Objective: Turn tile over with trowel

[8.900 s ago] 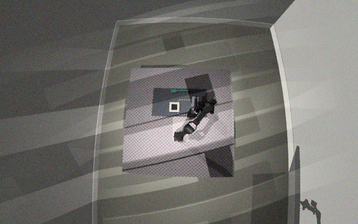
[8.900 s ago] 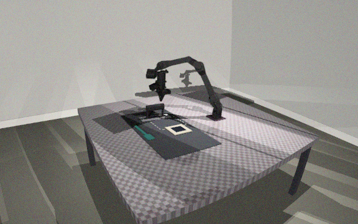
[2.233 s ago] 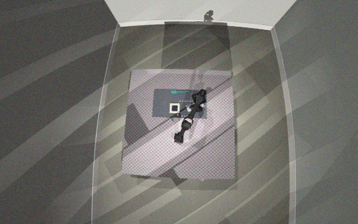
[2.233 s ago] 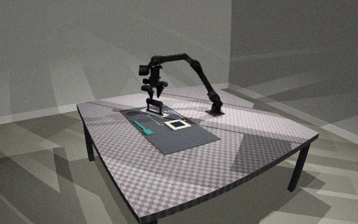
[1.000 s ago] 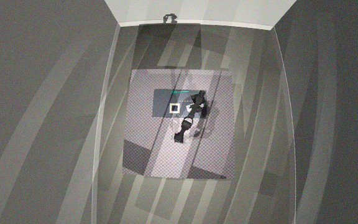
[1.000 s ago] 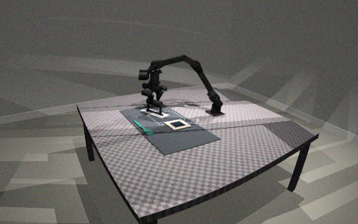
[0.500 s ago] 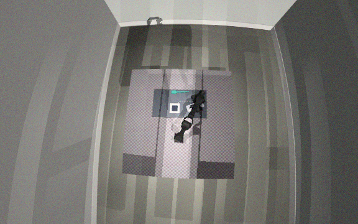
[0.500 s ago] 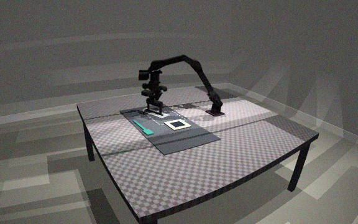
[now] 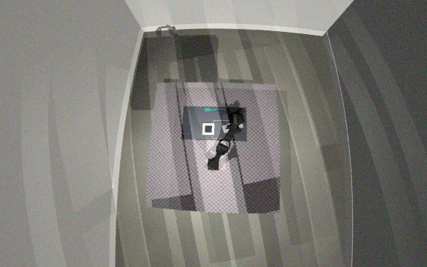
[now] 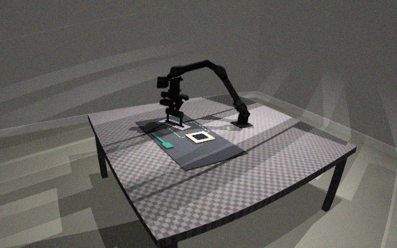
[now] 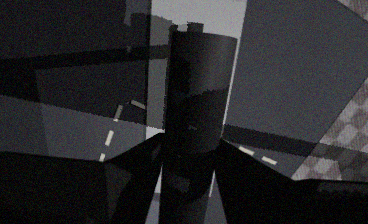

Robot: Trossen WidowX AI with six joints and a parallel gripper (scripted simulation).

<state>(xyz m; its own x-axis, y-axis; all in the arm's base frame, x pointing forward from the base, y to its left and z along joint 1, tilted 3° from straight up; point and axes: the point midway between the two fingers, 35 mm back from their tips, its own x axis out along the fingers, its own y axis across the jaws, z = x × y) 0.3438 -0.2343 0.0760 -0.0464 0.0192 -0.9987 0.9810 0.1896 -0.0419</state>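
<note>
My gripper tip is 60 mm short of the dark mat, 170 mm to the right of it and 80 mm above it. The rest, counted from my gripper tip: slim teal tool (200 mm ahead, 180 mm to the left, 60 mm below); then tile (240 mm to the left, 60 mm below).
</note>
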